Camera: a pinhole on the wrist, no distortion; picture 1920 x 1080 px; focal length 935.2 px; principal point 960.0 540.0 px. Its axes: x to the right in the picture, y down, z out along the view. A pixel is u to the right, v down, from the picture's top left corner.
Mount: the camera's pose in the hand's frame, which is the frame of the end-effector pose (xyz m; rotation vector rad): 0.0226 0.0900 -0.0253 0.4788 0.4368 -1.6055
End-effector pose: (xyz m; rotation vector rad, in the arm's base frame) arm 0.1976 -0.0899 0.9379 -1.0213 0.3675 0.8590
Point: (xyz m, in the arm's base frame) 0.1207 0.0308 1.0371
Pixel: 735.3 183.4
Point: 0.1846 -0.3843 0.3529
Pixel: behind the camera
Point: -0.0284 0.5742 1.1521
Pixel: 107.9 522.0
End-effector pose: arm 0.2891 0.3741 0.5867 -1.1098 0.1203 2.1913
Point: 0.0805 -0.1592 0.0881
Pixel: behind the camera
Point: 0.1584 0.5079 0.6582
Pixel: 924.4 769.4
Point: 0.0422 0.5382 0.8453
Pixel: 680.9 504.3
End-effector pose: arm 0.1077 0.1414 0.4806 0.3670 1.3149 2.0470
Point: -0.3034 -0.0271 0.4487
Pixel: behind the camera
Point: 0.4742 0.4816 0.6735
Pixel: 671.0 413.3
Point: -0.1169 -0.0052 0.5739
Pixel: behind the camera
